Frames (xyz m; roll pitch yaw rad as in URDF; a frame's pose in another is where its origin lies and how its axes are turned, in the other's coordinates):
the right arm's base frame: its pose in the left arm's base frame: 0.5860 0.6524 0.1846 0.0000 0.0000 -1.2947
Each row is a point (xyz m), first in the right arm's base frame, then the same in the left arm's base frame.
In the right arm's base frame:
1: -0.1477 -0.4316 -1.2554
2: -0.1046 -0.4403 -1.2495
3: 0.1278 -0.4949 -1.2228
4: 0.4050 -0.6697 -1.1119
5: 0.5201 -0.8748 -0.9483
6: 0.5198 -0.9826 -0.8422
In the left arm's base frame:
1: 0.1305 0.6769 -1.0708
2: 0.1339 0.6330 -1.0649
3: 0.1447 0.3945 -1.0382
4: 0.0521 0.0802 -0.9273
5: -0.1139 -0.0865 -0.7637
6: -0.2177 -0.1156 -0.6576

